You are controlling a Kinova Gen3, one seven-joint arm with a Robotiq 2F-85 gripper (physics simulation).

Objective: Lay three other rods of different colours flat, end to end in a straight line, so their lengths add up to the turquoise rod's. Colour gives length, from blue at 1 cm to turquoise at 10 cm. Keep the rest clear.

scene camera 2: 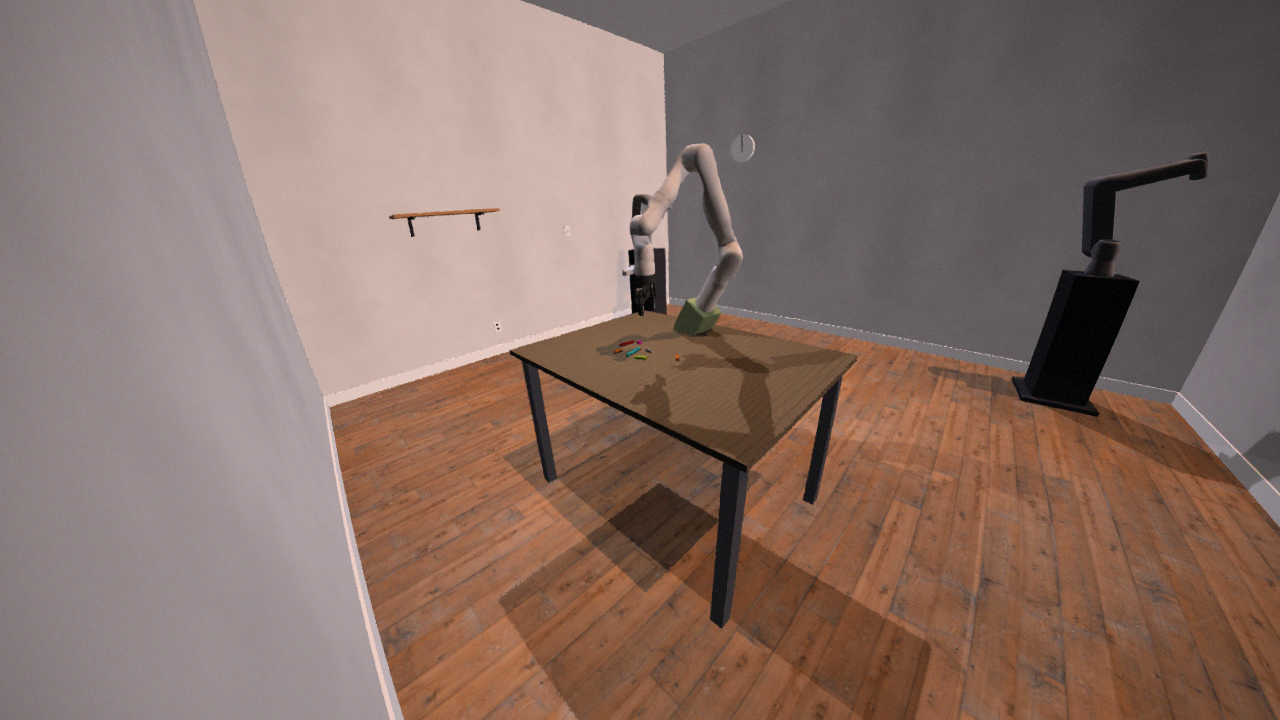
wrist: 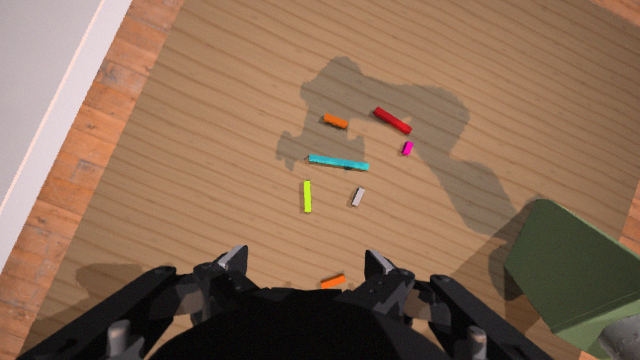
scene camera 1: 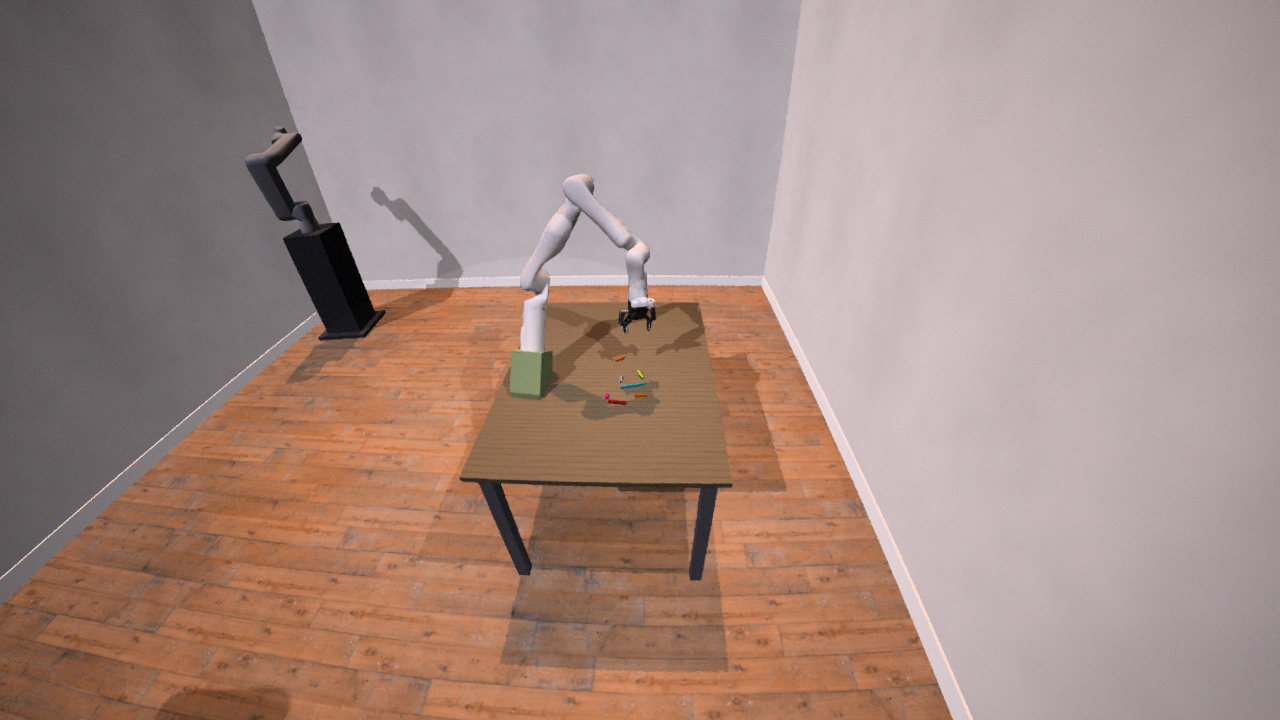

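Seen in the pictures: gripper, fingertip midpoint: (scene camera 2: pixel 646 312) (wrist: pixel 306 260) (scene camera 1: pixel 637 331); arm's base at its link origin: (scene camera 2: pixel 704 306) (scene camera 1: pixel 532 350).
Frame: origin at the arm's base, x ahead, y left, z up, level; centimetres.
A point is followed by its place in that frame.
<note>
The turquoise rod (scene camera 1: pixel 632 385) {y -10.9, x 40.0, z -12.4 cm} (scene camera 2: pixel 633 352) {y -10.0, x 40.9, z -12.6 cm} (wrist: pixel 339 162) {y -10.5, x 40.3, z -12.1 cm} lies flat among the others. A red rod (wrist: pixel 392 120) {y -20.1, x 33.7, z -12.1 cm} (scene camera 1: pixel 617 402) {y -20.7, x 33.7, z -12.4 cm} and a short magenta rod (wrist: pixel 407 148) {y -16.3, x 29.9, z -12.1 cm} (scene camera 1: pixel 606 395) {y -16.5, x 29.5, z -12.1 cm} lie close together. One orange rod (wrist: pixel 335 121) {y -16.8, x 42.9, z -12.1 cm} (scene camera 1: pixel 640 395) {y -17.3, x 42.8, z -12.4 cm} lies on the red rod's side of the turquoise one. A yellow-green rod (wrist: pixel 307 196) {y -3.6, x 43.7, z -12.1 cm} (scene camera 1: pixel 640 374) {y -4.2, x 43.8, z -12.1 cm} and a light grey rod (wrist: pixel 358 196) {y -6.1, x 35.6, z -12.1 cm} lie on the turquoise rod's other side. A second orange rod (wrist: pixel 333 281) {y 8.4, x 35.6, z -12.1 cm} (scene camera 1: pixel 620 358) {y 8.4, x 35.8, z -12.4 cm} lies apart, seen between the fingers in the wrist view. All rods lie separate. My gripper (scene camera 1: pixel 637 329) {y -0.1, x 43.1, z 6.6 cm} (wrist: pixel 306 260) {y -0.1, x 43.1, z 6.6 cm} is open and empty, above the table.
The rods lie on a brown wooden table (scene camera 1: pixel 590 456) {y -46.5, x 23.8, z -13.1 cm} (scene camera 2: pixel 590 376) {y -8.1, x 67.3, z -13.1 cm}. A green block (scene camera 1: pixel 530 373) {y -10.2, x -0.1, z -4.0 cm} (scene camera 2: pixel 696 317) {y -0.2, x 6.7, z -4.1 cm} (wrist: pixel 575 265) {y -5.6, x 5.4, z -4.3 cm} under the arm's base stands at one long edge. Shadows of the arm fall across the rods. A dark arm on a black pedestal (scene camera 1: pixel 329 277) stands off the table.
</note>
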